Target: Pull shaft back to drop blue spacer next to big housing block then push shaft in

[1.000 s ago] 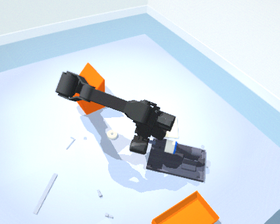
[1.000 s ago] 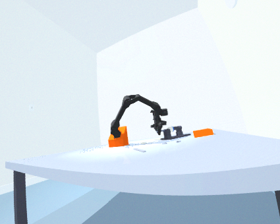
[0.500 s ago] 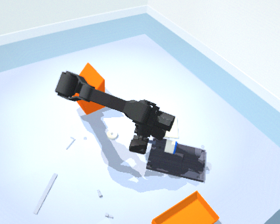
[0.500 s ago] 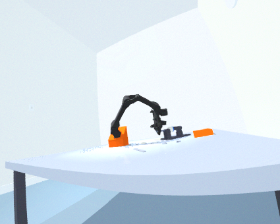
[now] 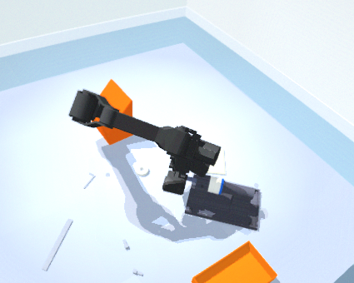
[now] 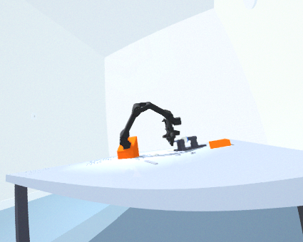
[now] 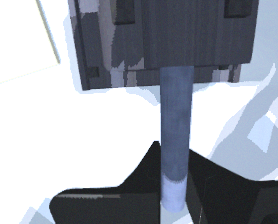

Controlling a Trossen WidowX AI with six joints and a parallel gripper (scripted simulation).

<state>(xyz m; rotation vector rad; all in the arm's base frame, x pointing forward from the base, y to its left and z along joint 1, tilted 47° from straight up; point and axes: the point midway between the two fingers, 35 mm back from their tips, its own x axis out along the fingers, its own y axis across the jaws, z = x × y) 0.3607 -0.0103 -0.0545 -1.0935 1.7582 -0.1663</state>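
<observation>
The grey-blue shaft lies 60 mm ahead of my gripper tip, 50 mm to the left of it and 30 mm above it. Also, from my gripper tip: thin blue spacer (110 mm ahead, 80 mm to the left, 30 mm above); cream sheet (20 mm behind, 190 mm to the left, 40 mm below); orange tray (320 mm ahead, 70 mm to the right, 40 mm below).
</observation>
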